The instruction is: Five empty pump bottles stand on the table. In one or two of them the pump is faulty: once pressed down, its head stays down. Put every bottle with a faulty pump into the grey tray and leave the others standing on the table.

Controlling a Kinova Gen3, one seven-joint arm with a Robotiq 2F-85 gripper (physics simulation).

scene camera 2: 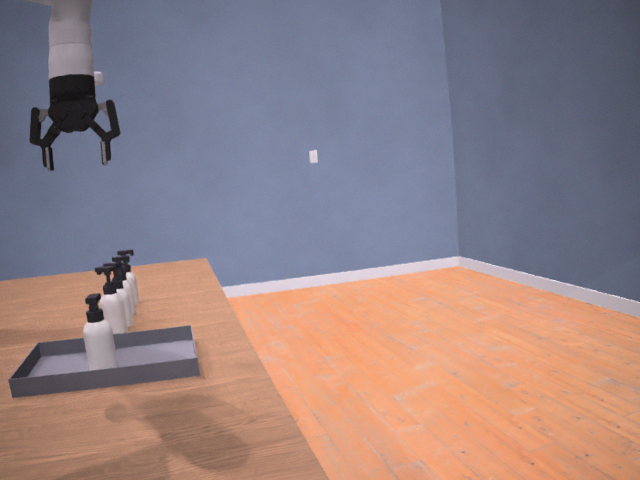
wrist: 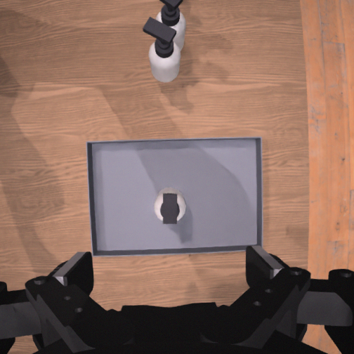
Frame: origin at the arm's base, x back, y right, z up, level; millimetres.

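Seen in the pictures: gripper, fingertip midpoint: [scene camera 2: 77, 167].
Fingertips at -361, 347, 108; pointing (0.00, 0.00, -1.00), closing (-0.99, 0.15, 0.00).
Note:
Pixels of each thing's top centre, then the offset from my fingertips to it, as dx, dy, dz. Level surfaces: height alone.
- white pump bottle, middle of its top: [scene camera 2: 92, 296] +1, +9, -213
- grey tray, middle of its top: [scene camera 2: 108, 349] -12, +1, -310
- nearest table bottle, middle of its top: [scene camera 2: 106, 267] -33, -229, -200
- wooden table, its level: dz -340
A white pump bottle [scene camera 2: 100, 346] [wrist: 170, 207] with a black head stands upright inside the grey tray [scene camera 2: 155, 375] [wrist: 259, 195]. Its head sits closer to the collar than that of the nearest table bottle [scene camera 2: 114, 315] [wrist: 164, 66], whose head stands raised. Several bottles stand on the table in a row behind the tray, overlapping in the scene view; one more [wrist: 179, 35] shows partly at the top of the wrist view. The pump heights of the rear bottles are hard to tell. My gripper [scene camera 2: 77, 165] [wrist: 169, 266] is open and empty, high above the tray and bottles.
The wooden table [scene camera 2: 248, 413] [wrist: 285, 165] has its right edge a little beyond the tray. Orange plank floor [scene camera 2: 413, 361] [wrist: 332, 150] lies past that edge. A blue wall [scene camera 2: 258, 103] stands behind. The arm's shadow falls on the table.

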